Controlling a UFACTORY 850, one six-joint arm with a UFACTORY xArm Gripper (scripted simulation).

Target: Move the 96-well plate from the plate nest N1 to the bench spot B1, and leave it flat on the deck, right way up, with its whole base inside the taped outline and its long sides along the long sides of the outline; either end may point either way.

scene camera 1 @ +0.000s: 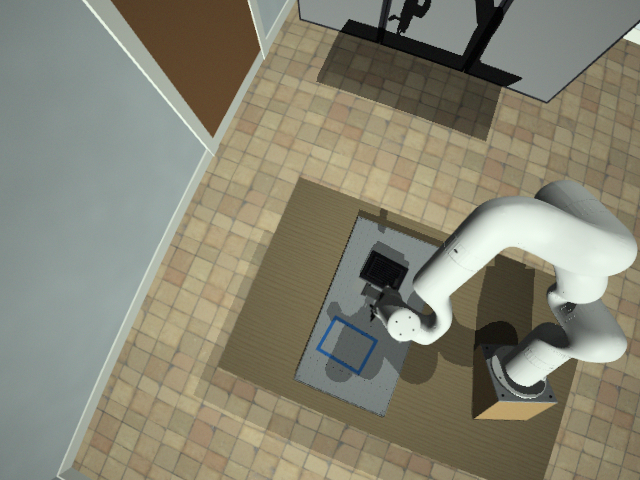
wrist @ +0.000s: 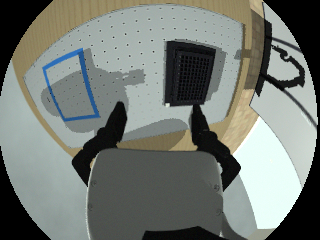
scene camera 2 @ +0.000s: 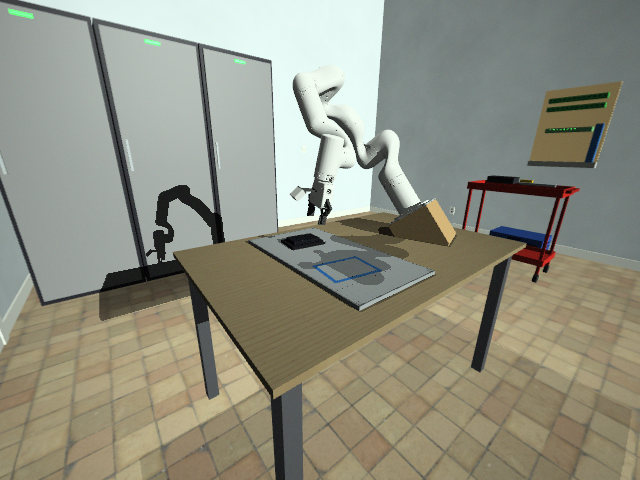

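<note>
My gripper (scene camera 2: 315,220) can be seen in scene camera 2, and I find the same gripper in scene camera 1 (scene camera 1: 379,295). The wrist view has my gripper too (wrist: 158,110). It also shows me a black 96-well plate (wrist: 182,64), along with a black plate nest (wrist: 170,61).
</note>
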